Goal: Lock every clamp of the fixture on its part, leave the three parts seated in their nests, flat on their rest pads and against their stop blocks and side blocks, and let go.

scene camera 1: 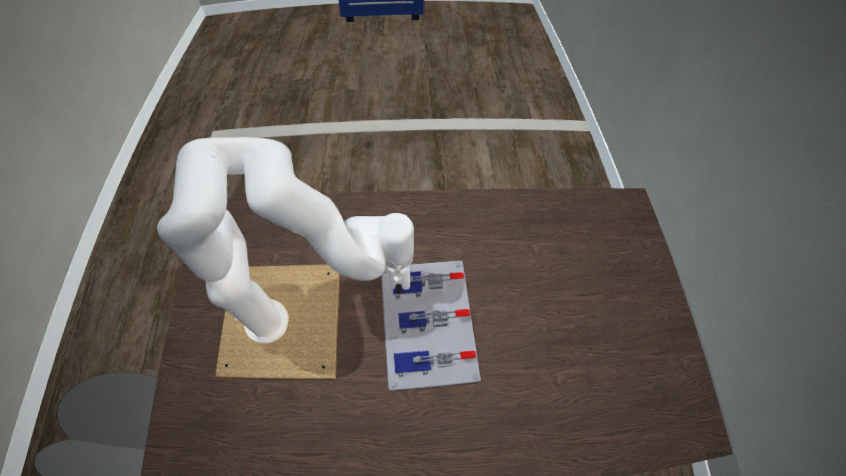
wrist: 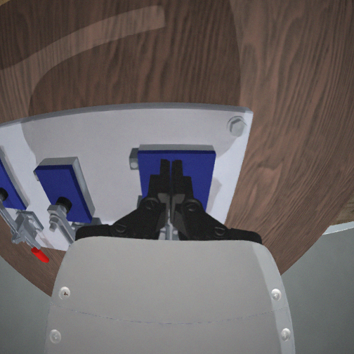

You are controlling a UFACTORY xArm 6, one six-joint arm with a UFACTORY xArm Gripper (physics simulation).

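Frame: origin at the arm's base, x right, y ahead, z up, level; centimetres.
Where they show: gripper, between the fingertips: (scene camera 1: 399, 284); arm's base, origin of its link: (scene camera 1: 266, 321).
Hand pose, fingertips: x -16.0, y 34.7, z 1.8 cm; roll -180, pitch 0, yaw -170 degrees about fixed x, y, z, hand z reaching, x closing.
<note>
Things, the pixels of their top centre, and the offset from my fingertips. "spot": a spot on its surface instead. Level surfaces: height alone.
- light grey fixture plate, centre of its top: (scene camera 1: 428, 321) dz -2.1, dx +8.6, dy +9.1 cm
- far part, centre of its top: (scene camera 1: 406, 282) dz +0.0, dx -1.0, dy +1.9 cm
- middle part, centre of its top: (scene camera 1: 412, 319) dz +0.5, dx +9.6, dy +4.9 cm
- far clamp, a spot on its surface: (scene camera 1: 436, 278) spot: dz +2.2, dx -2.2, dy +9.8 cm
- middle clamp, centre of its top: (scene camera 1: 440, 312) dz +4.1, dx +8.0, dy +11.9 cm
- dark wooden table, height of its surface: dz -3.6 cm
The light grey fixture plate (scene camera 1: 434, 337) (wrist: 115, 125) carries three blue parts. The far part (scene camera 1: 415, 275) (wrist: 202, 165) lies under my gripper (scene camera 1: 398, 288) (wrist: 169, 173), which is shut, with nothing between its fingertips. The middle part (scene camera 1: 405, 320) (wrist: 57, 182) and the near part (scene camera 1: 404, 361) (wrist: 11, 187) each have a clamp tip over them. The far clamp (scene camera 1: 436, 280), middle clamp (scene camera 1: 440, 317) and near clamp (scene camera 1: 444, 358) have red handles pointing right, away from the parts. The fingers and gripper body hide most of the far clamp in the wrist view. Exact contact at the pads and blocks is too small to tell.
The fixture stands on a dark wooden table (scene camera 1: 567, 331) (wrist: 285, 125). My arm's base stands on a light wooden board (scene camera 1: 307, 343) left of the fixture. Bolt heads sit at the plate's corners, one (wrist: 236, 126) near the far part. A blue object (scene camera 1: 381, 8) stands on the floor beyond the table.
</note>
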